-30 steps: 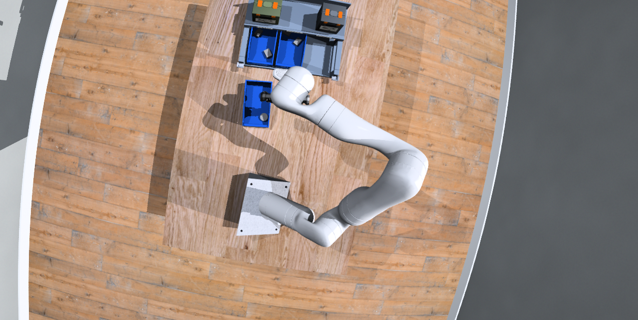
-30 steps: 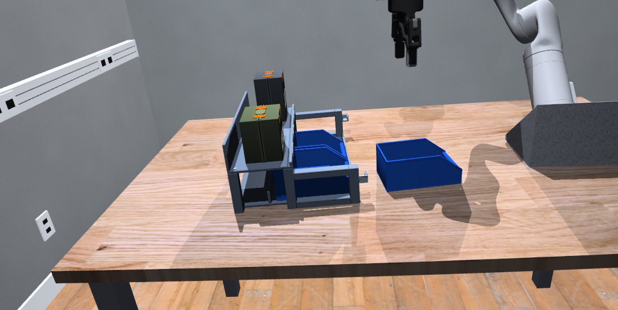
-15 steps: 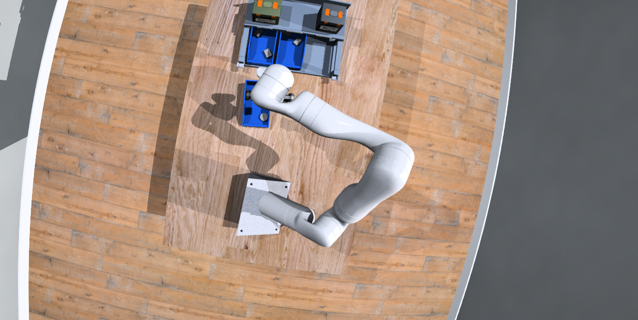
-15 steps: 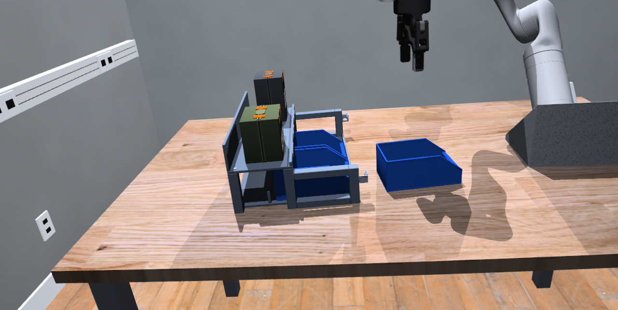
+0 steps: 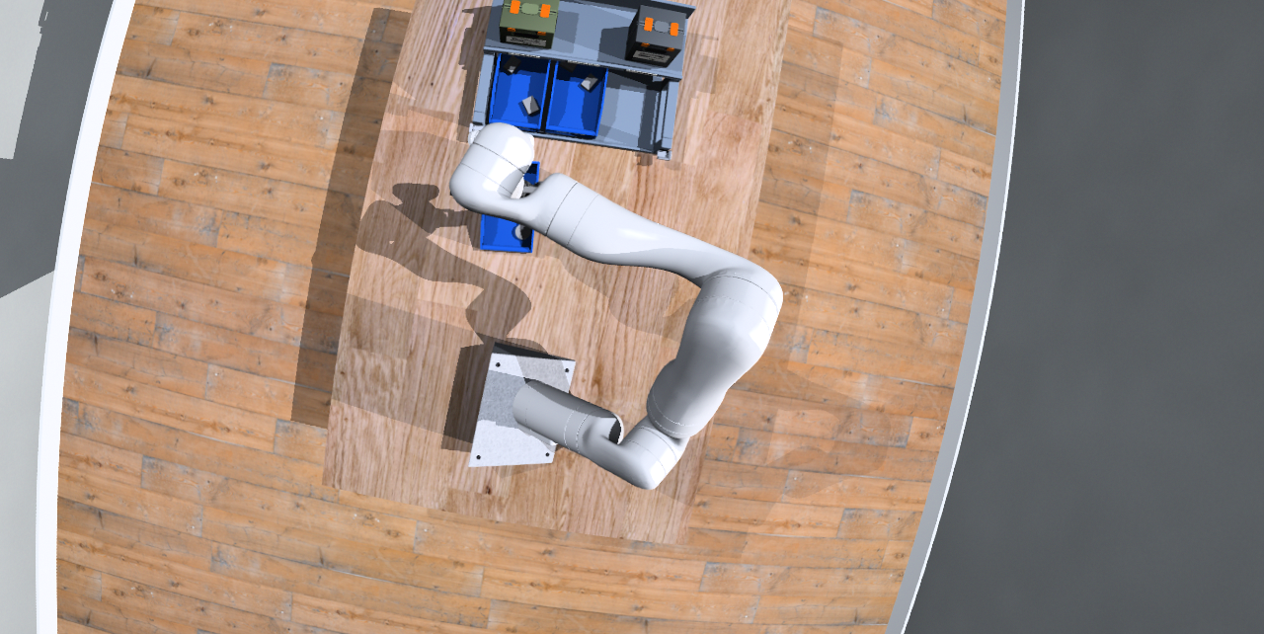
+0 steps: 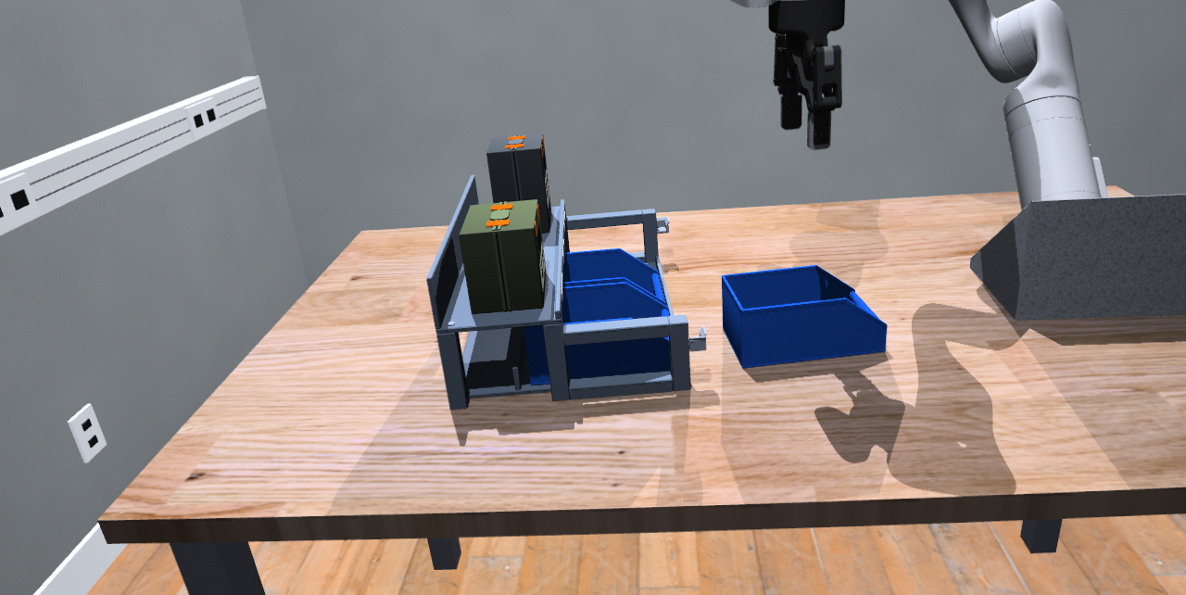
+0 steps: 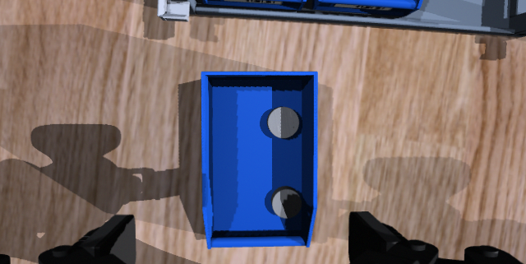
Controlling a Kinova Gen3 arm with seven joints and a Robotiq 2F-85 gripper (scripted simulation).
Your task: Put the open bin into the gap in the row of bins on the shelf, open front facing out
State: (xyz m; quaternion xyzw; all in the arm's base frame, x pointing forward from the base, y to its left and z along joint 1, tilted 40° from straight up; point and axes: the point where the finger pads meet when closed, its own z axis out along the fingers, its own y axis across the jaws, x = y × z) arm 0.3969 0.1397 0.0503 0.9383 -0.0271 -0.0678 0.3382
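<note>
Right now the round grey part is 30 mm ahead of my hand, 40 mm to the right of it and 250 mm below it. Also, from my hand: green box (340 mm ahead, 20 mm to the right, 110 mm below); dark box (320 mm ahead, 250 mm to the right, 100 mm below); shelf (260 mm ahead, 130 mm to the right, 190 mm below).
</note>
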